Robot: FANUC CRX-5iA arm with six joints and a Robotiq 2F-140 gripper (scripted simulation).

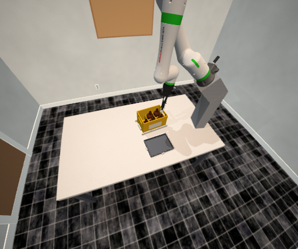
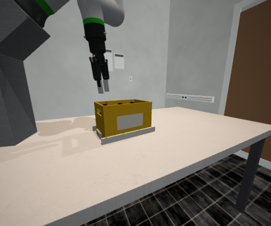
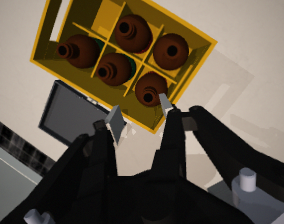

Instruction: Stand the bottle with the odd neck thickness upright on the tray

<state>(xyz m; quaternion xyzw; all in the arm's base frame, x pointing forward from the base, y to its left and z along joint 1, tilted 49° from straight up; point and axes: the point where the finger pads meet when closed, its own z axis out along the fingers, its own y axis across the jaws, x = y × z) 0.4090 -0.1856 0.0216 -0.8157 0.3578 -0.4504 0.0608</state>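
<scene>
Now: hand 17 cm above the brown bottle, 9 cm short of it and 2 cm to the left of it. From my hand the other things lie so: crate: 17 cm below, 8 cm ahead, 6 cm to the right; dark grey tray: 24 cm below, 19 cm to the left, 19 cm ahead.
</scene>
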